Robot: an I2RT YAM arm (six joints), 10 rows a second.
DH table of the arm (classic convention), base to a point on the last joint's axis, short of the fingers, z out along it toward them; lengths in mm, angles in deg. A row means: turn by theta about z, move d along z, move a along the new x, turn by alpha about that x. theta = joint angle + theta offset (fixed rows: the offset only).
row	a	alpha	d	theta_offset
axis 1	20.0	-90.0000	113.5	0.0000
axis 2	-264.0	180.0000	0.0	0.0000
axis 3	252.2	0.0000	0.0	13.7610
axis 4	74.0	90.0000	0.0	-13.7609
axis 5	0.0	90.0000	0.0	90.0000
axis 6	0.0	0.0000	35.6	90.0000
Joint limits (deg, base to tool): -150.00..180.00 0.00..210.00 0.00..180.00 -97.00..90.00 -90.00..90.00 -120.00..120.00
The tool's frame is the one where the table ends.
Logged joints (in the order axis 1, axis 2, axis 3, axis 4, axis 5, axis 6), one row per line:
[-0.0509 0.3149 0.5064 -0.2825 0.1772 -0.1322]
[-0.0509 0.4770 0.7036 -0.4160 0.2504 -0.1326]
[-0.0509 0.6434 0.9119 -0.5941 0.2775 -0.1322]
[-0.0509 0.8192 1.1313 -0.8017 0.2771 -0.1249]
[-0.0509 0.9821 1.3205 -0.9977 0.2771 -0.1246]
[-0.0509 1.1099 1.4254 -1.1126 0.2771 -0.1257]
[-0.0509 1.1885 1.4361 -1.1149 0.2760 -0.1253]
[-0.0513 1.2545 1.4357 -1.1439 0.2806 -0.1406]
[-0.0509 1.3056 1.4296 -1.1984 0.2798 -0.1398]
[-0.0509 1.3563 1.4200 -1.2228 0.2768 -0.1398]
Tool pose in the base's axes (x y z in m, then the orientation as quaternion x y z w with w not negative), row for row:
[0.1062 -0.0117 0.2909 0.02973 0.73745 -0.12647 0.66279]
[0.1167 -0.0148 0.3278 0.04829 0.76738 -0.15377 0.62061]
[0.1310 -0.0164 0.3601 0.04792 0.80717 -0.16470 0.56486]
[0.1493 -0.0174 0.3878 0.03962 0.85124 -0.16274 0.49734]
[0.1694 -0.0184 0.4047 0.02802 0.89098 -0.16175 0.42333]
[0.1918 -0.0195 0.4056 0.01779 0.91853 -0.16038 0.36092]
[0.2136 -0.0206 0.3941 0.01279 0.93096 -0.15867 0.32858]
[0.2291 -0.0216 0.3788 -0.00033 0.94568 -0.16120 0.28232]
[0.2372 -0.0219 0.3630 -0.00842 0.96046 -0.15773 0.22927]
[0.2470 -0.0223 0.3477 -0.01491 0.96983 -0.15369 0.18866]
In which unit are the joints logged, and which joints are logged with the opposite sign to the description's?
The joints are logged in radians. Opposite sign: none.
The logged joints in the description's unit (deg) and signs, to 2 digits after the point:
[-2.92 18.04 29.01 -16.19 10.15 -7.57]
[-2.92 27.33 40.31 -23.84 14.35 -7.60]
[-2.92 36.86 52.25 -34.04 15.90 -7.57]
[-2.92 46.94 64.82 -45.93 15.88 -7.16]
[-2.92 56.27 75.66 -57.16 15.88 -7.14]
[-2.92 63.59 81.67 -63.75 15.88 -7.20]
[-2.92 68.10 82.28 -63.88 15.81 -7.18]
[-2.94 71.88 82.26 -65.54 16.08 -8.06]
[-2.92 74.81 81.91 -68.66 16.03 -8.01]
[-2.92 77.71 81.36 -70.06 15.86 -8.01]

